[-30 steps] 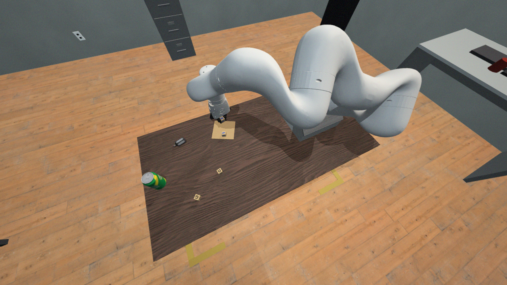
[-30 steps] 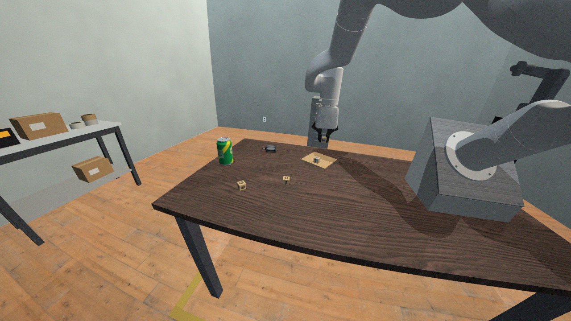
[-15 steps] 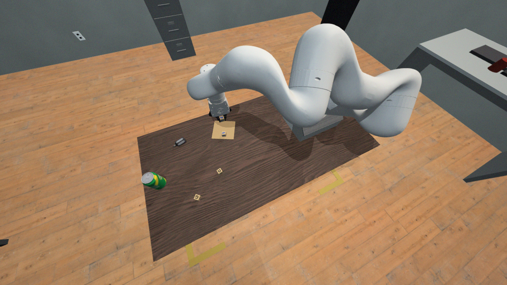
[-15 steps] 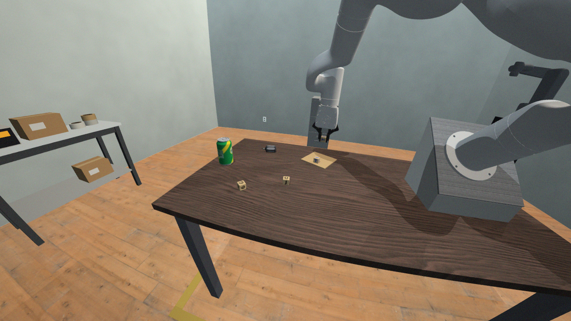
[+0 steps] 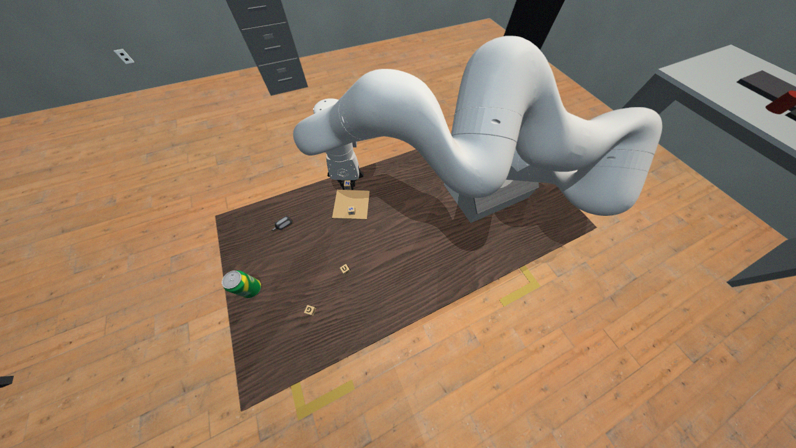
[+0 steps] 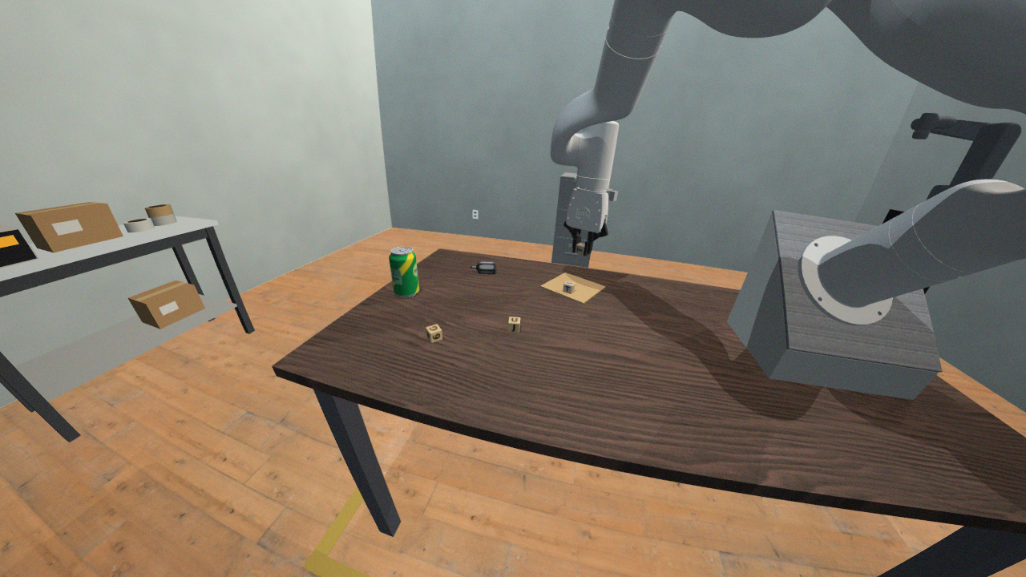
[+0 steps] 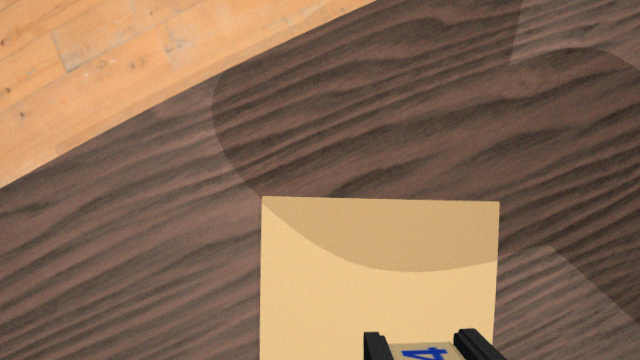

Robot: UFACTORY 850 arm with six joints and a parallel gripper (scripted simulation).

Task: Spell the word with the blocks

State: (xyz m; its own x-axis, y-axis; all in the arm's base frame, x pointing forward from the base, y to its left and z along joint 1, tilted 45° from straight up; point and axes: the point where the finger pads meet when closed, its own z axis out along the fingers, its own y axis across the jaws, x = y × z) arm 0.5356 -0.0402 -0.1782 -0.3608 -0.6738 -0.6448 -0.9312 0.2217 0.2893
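Now: the tan mat 10 mm ahead of my hand, 10 mm to the left of it and 120 mm below it. From my hand the other things lie so: s block 20 mm ahead, 50 mm to the left, 110 mm below; then n block 10 mm below; then dark object 290 mm ahead, 10 mm to the left, 110 mm below.
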